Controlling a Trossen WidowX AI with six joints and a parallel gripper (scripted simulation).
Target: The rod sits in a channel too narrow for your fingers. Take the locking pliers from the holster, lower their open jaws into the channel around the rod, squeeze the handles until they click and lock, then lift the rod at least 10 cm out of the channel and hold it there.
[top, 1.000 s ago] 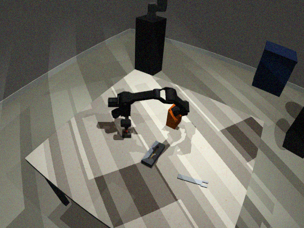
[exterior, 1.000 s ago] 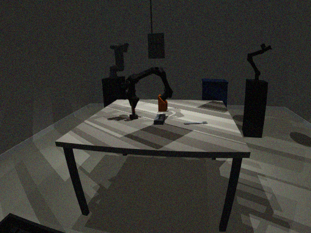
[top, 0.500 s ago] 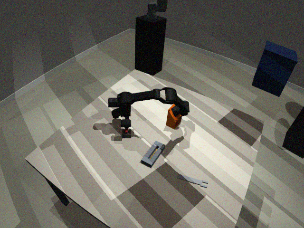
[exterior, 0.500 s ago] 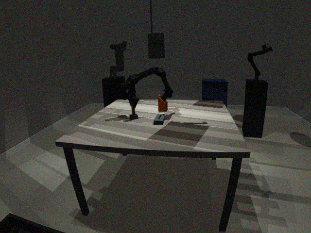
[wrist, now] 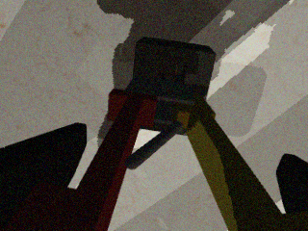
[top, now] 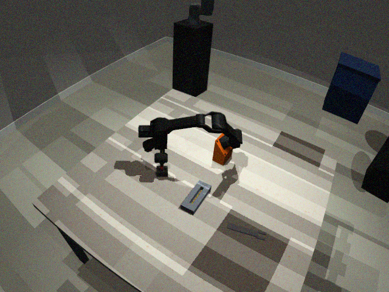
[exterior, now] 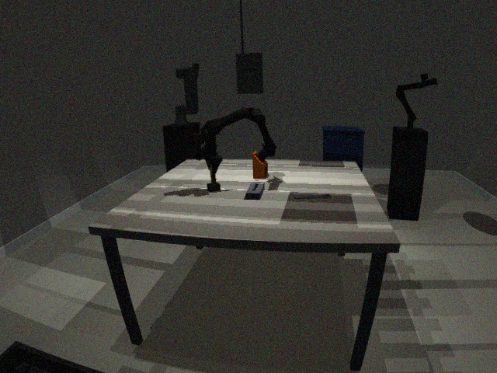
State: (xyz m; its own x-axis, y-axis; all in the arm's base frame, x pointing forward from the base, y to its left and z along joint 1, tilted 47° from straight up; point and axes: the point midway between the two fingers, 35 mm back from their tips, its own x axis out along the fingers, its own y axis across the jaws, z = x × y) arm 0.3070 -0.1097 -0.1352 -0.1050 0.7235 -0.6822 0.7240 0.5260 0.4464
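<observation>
The yellow handle lies 1 cm to the right of my gripper tip and 1 cm behind it. Also, from my gripper tip: thin yellow rod 24 cm to the left, 9 cm below, 1 cm ahead; grey channel block 24 cm to the left, 8 cm below, 2 cm ahead; dark holster 9 cm below, 1 cm to the left, 1 cm ahead.
</observation>
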